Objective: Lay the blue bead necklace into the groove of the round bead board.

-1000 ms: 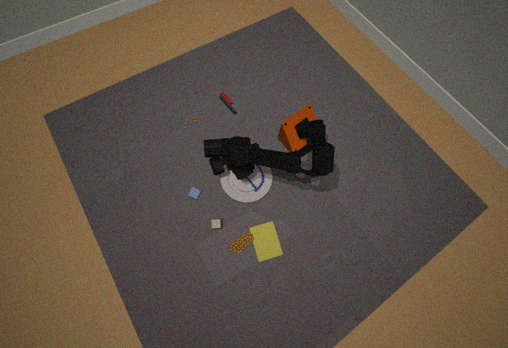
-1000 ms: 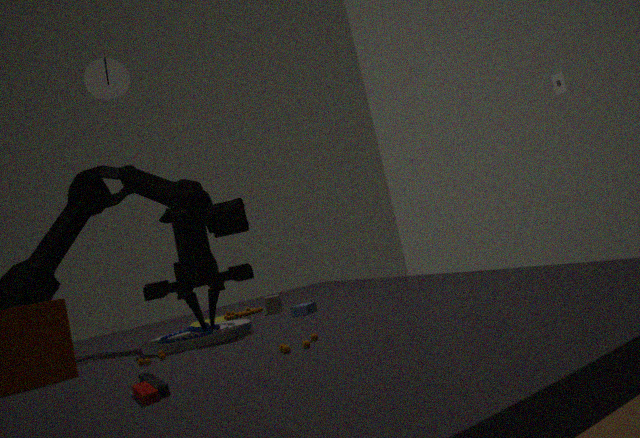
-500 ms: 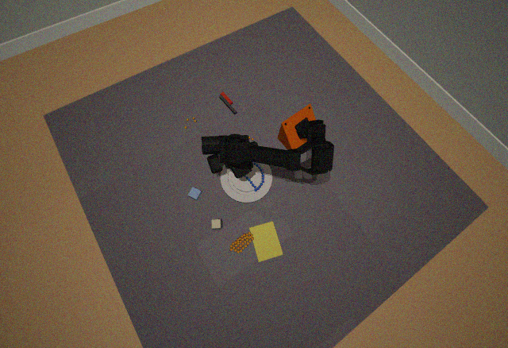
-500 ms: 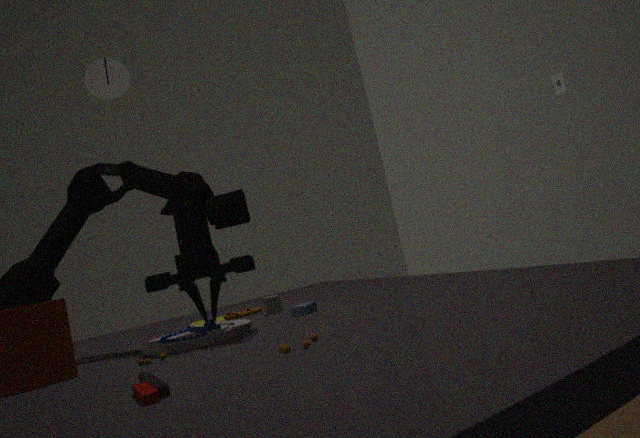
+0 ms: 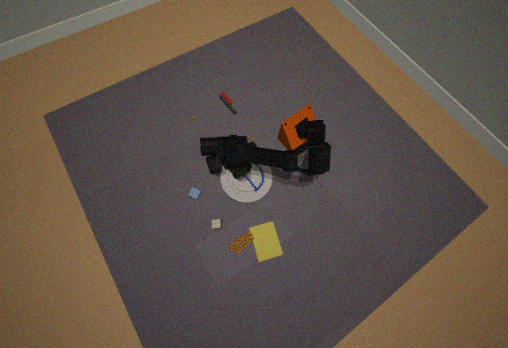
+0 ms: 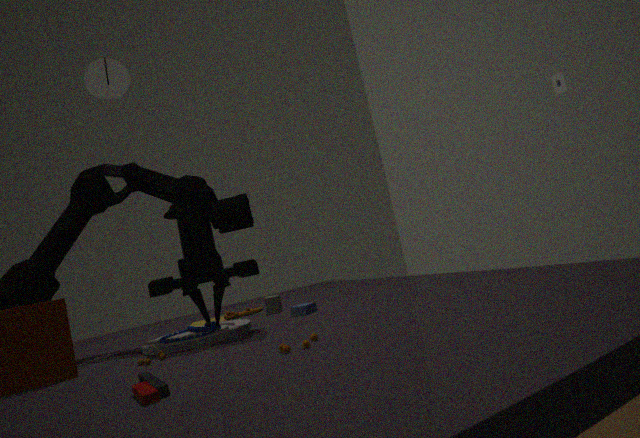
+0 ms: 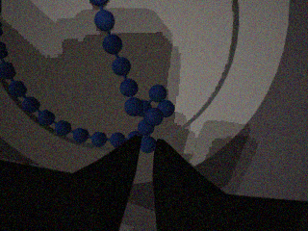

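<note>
My gripper tip is now 6 cm to the right of the round white bead board, 1 cm past it and 1 cm above it. Also, from my gripper tip: cream cube 18 cm ahead, 14 cm to the left; yellow sheet 29 cm to the left, 8 cm ahead, 2 cm below; light blue cube 18 cm ahead, 1 cm to the right, 1 cm below.
</note>
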